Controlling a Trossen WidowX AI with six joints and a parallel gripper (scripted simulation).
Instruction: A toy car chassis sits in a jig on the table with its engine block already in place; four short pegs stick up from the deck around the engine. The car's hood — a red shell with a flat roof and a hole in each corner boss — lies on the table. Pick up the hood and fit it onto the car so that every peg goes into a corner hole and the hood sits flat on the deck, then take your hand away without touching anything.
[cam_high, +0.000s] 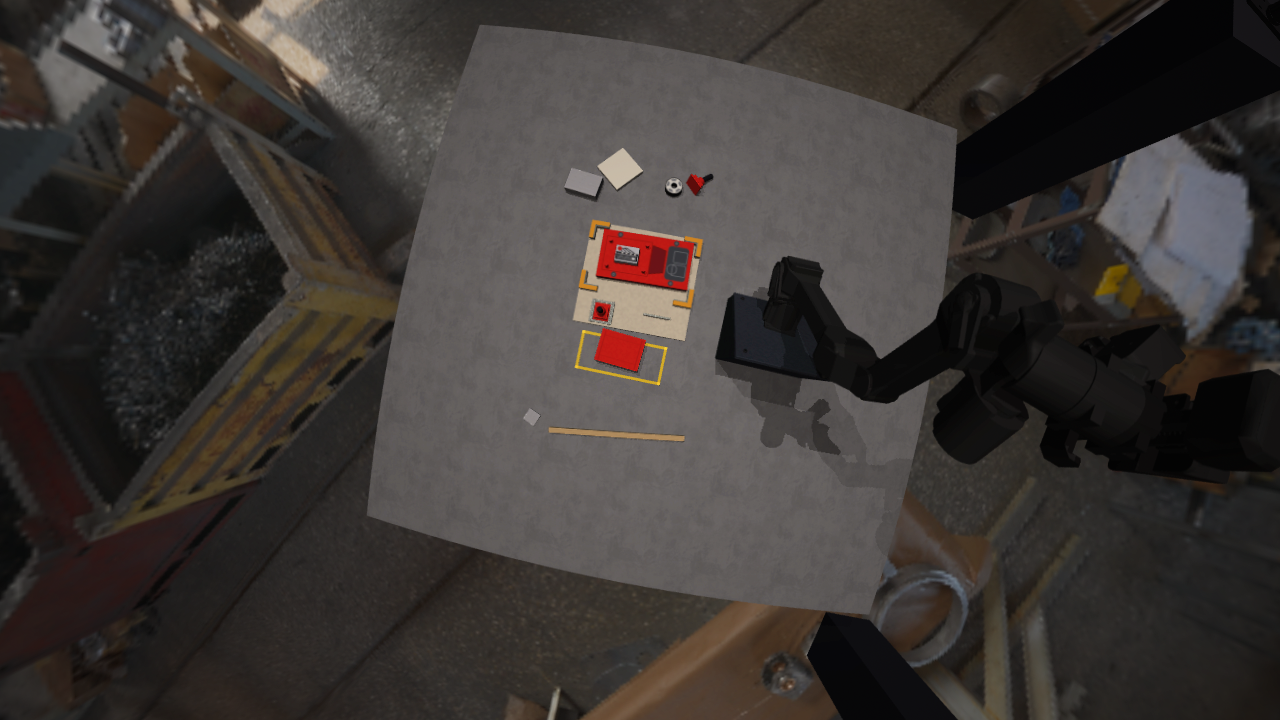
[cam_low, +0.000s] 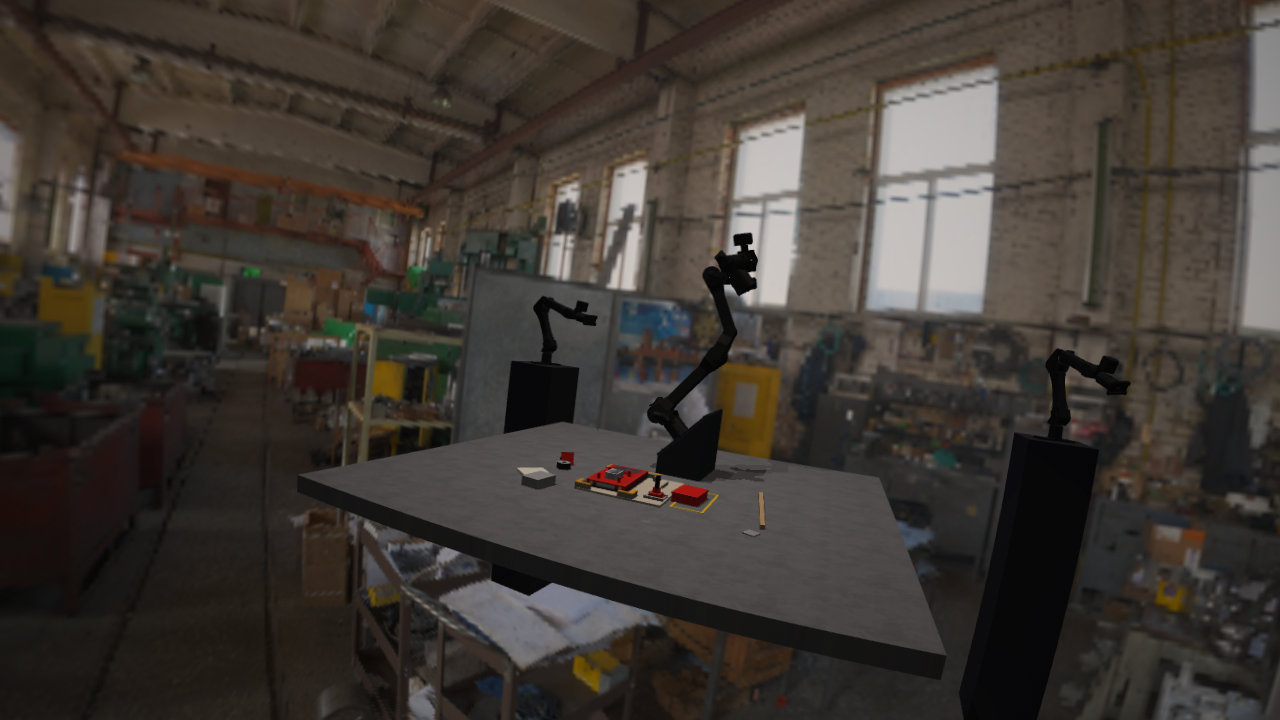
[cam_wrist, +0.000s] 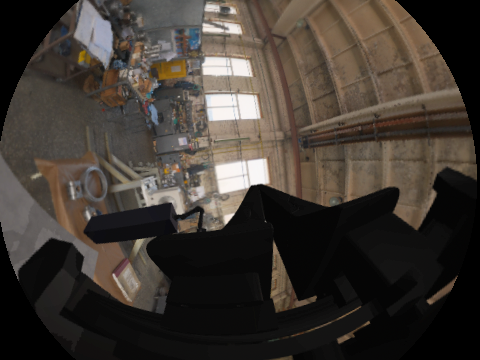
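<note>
My gripper tip is now 70 cm above the red hood, 52 cm short of it and 4 cm to the right of it. Round my gripper tip: grey engine block (69 cm below, 57 cm ahead, 15 cm to the right); wooden strip (71 cm below, 48 cm ahead, 22 cm to the left); beige jig plate (70 cm below, 54 cm ahead, 13 cm to the right).
</note>
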